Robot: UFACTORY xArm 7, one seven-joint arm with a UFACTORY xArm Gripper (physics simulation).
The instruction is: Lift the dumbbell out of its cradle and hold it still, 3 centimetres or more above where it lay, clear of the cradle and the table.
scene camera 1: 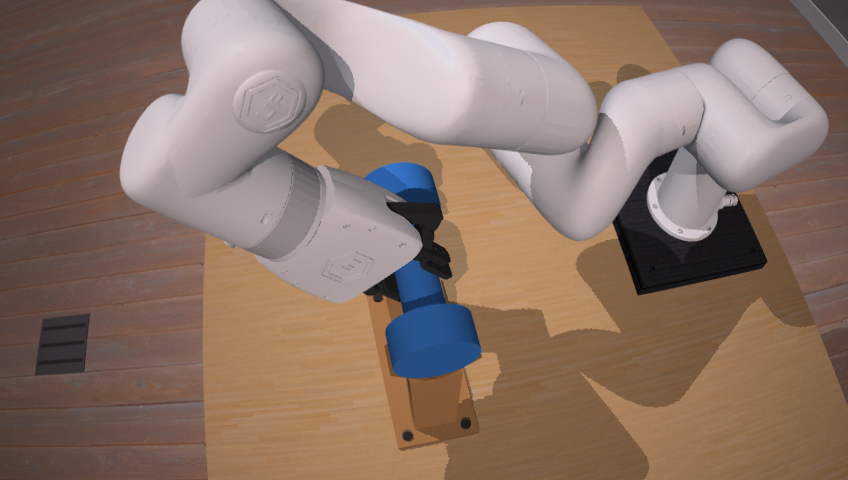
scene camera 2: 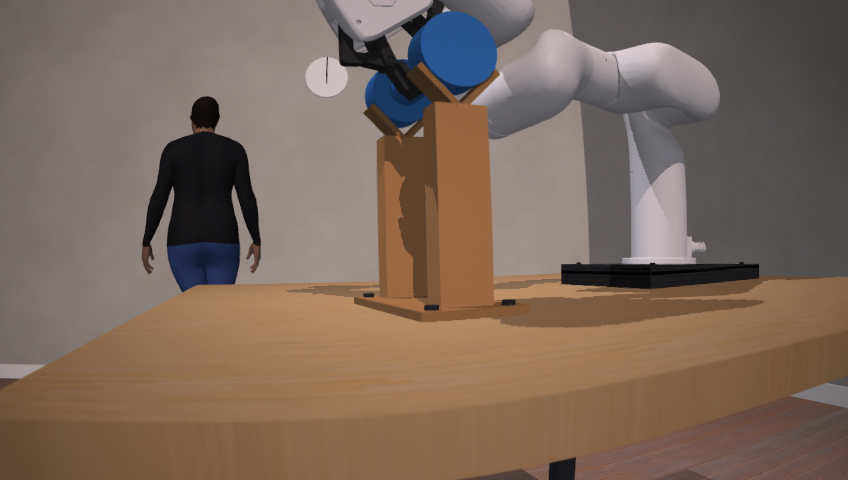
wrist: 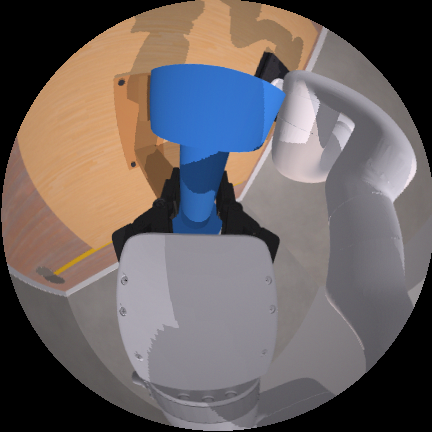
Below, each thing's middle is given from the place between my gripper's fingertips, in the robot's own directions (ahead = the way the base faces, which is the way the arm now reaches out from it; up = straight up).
I see my gripper 10 mm short of the blue dumbbell (scene camera 1: 431,338) and 10 mm below it. From my hand the other things lie so: brown wooden cradle (scene camera 2: 435,243): 10 mm ahead, 120 mm below.
